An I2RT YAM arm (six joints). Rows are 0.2 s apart.
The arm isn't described. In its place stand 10 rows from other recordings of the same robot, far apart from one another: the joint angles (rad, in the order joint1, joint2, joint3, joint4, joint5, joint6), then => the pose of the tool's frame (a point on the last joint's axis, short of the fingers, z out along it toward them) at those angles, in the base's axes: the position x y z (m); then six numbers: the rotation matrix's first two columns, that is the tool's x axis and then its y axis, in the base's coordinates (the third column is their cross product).
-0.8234 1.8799 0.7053 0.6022 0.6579 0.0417 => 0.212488 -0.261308 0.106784 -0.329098 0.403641 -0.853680 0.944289 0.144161 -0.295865
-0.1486 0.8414 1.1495 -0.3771 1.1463 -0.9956 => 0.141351 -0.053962 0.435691 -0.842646 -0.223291 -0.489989 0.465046 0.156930 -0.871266
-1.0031 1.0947 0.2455 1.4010 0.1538 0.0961 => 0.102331 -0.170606 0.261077 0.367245 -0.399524 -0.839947 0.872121 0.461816 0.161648
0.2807 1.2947 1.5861 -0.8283 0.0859 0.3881 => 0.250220 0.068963 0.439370 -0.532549 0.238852 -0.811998 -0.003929 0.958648 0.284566
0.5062 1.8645 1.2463 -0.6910 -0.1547 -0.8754 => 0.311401 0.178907 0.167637 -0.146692 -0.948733 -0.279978 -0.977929 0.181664 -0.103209
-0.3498 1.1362 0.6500 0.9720 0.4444 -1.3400 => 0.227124 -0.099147 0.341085 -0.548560 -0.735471 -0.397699 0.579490 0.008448 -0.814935
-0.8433 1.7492 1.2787 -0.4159 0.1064 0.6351 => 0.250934 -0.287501 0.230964 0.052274 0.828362 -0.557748 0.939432 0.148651 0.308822
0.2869 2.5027 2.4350 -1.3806 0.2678 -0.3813 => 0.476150 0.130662 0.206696 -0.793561 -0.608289 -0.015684 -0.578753 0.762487 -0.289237
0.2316 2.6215 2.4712 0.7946 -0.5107 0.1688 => 0.564713 0.151056 0.330438 0.478751 0.263488 -0.837479 -0.670570 0.725453 -0.155093
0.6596 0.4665 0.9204 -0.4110 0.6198 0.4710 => 0.076660 0.033280 0.398005 0.011953 0.476689 -0.878991 -0.051212 0.878192 0.475559
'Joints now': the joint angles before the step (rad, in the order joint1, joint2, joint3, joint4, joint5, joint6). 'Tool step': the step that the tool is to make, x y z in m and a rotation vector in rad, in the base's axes. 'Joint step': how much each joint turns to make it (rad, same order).
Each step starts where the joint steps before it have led.
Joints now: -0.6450, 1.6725, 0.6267, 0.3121, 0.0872, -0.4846
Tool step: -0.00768, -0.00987, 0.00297, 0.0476, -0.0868, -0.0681
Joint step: -0.0464, -0.0089, -0.0085, 0.0328, -0.0435, 0.0831
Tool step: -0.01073, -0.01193, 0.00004, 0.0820, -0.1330, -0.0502
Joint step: -0.0654, 0.0030, -0.0193, 0.0687, -0.1055, 0.1070
